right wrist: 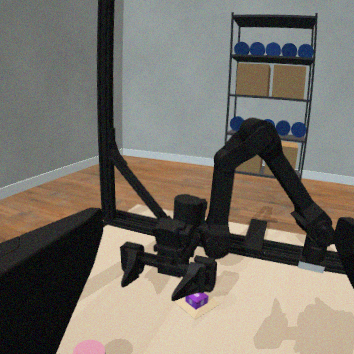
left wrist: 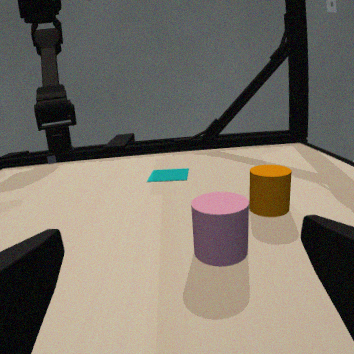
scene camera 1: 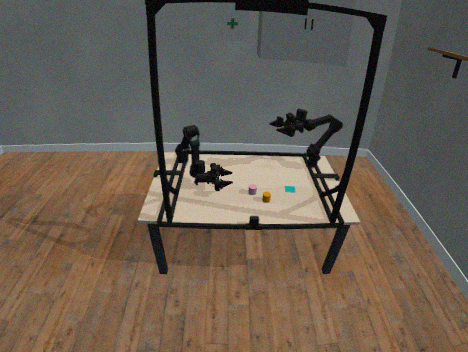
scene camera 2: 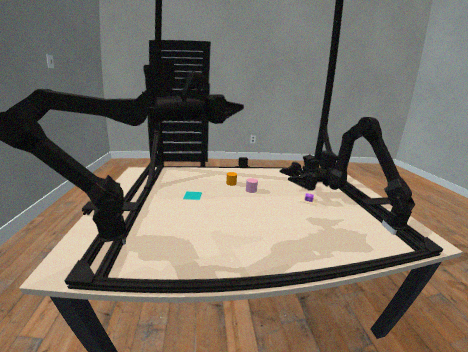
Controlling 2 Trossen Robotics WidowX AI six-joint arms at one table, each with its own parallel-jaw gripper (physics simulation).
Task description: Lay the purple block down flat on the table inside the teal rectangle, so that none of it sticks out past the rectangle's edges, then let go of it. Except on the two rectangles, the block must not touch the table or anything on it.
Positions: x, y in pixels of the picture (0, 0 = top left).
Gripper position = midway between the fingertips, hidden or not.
My left gripper (scene camera 2: 283, 174) is open and holds nothing. Also in view: an orange cylinder (left wrist: 269, 184). My right gripper (scene camera 2: 234, 105) is open, holding nothing.
